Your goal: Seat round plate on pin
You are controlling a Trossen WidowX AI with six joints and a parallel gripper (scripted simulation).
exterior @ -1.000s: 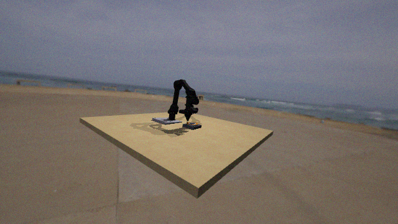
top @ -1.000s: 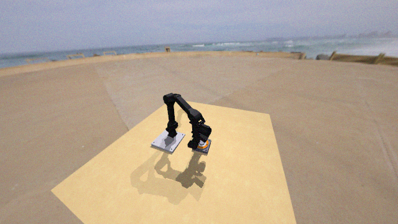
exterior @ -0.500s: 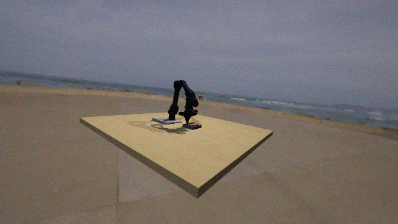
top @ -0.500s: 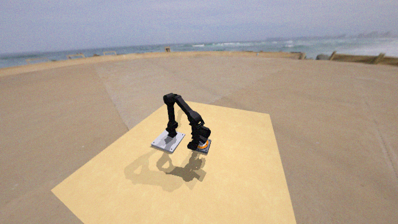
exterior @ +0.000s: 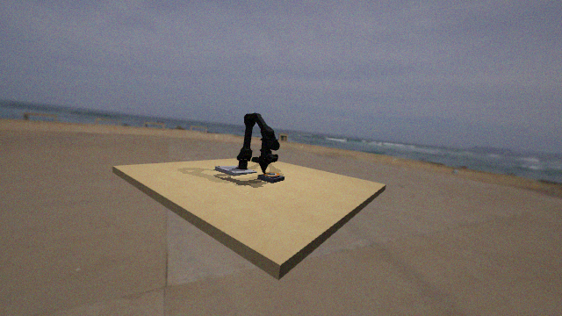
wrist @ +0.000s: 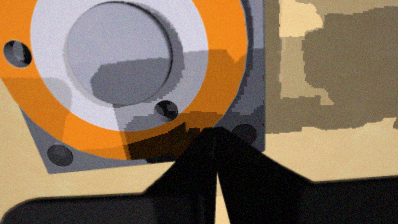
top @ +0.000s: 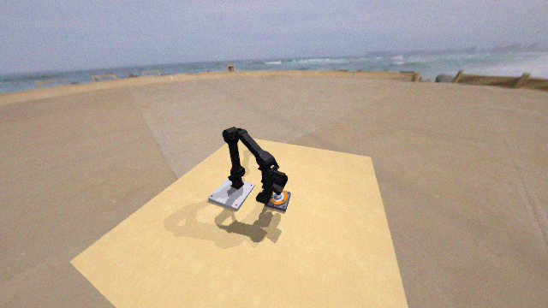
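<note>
My gripper tip is 40 mm to the right of the base, 30 mm short of it and 20 mm above it.
</note>
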